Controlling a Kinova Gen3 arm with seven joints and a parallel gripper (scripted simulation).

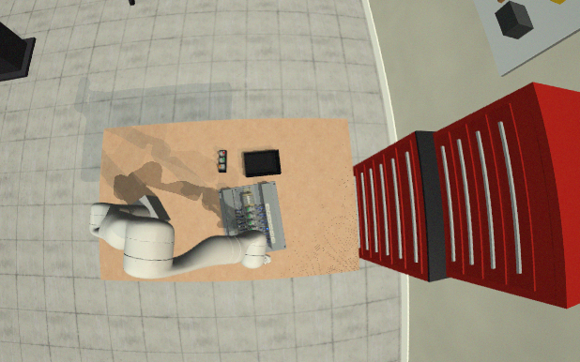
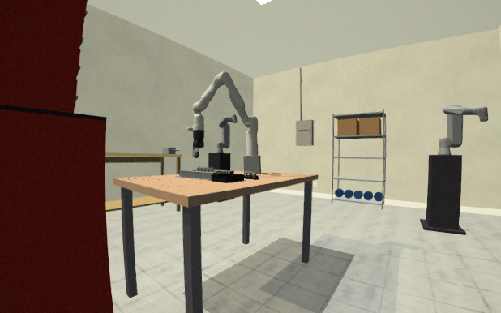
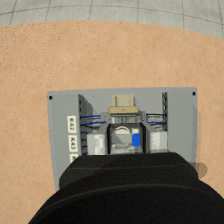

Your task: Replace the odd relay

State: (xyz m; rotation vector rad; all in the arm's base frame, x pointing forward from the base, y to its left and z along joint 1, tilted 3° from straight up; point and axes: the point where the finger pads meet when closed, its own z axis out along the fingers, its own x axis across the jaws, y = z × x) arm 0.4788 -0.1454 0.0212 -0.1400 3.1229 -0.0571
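Right now my hand is 60 mm short of the black tray, 360 mm to the right of it and 140 mm above it. Also, from my hand: small black spare holder 130 mm behind, 380 mm to the left, 150 mm below.
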